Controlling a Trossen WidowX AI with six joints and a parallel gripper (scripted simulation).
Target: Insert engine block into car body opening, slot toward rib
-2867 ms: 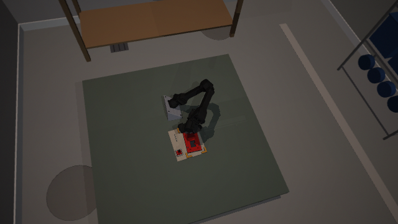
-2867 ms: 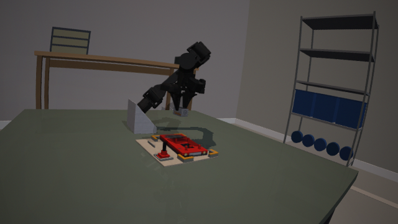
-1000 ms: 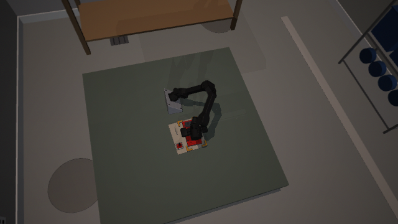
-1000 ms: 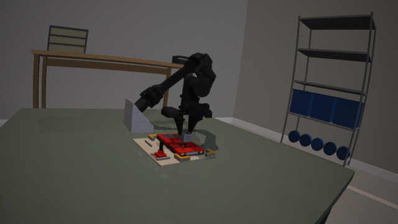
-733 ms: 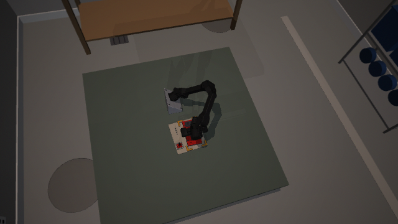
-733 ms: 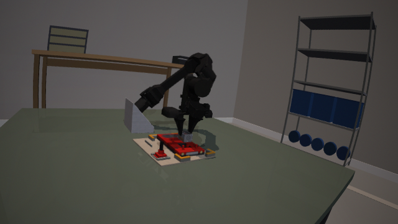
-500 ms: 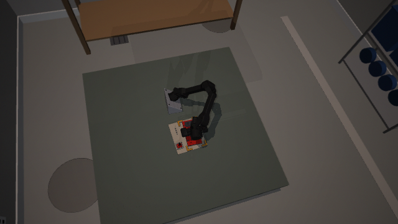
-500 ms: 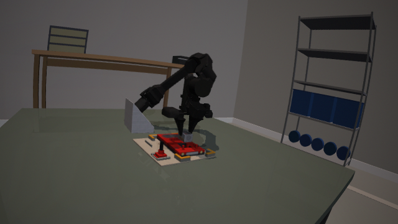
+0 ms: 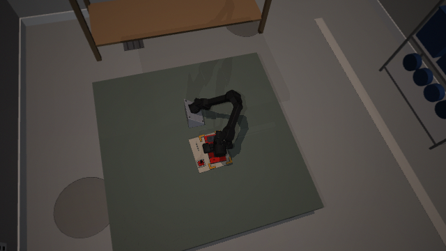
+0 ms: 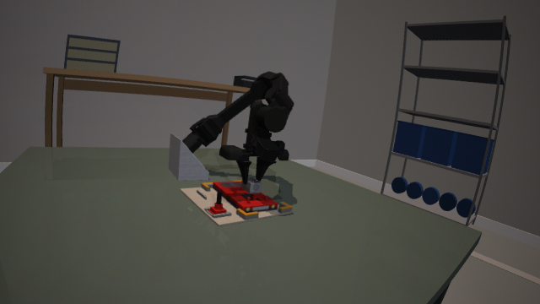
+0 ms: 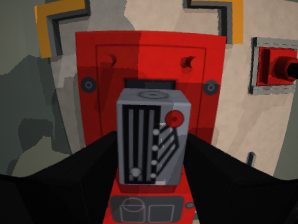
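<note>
The small post is 20 mm ahead of my gripper tip, 120 mm to the right of it and 30 mm below it. From my gripper tip the other things lie so: grey engine block (10 mm below).
</note>
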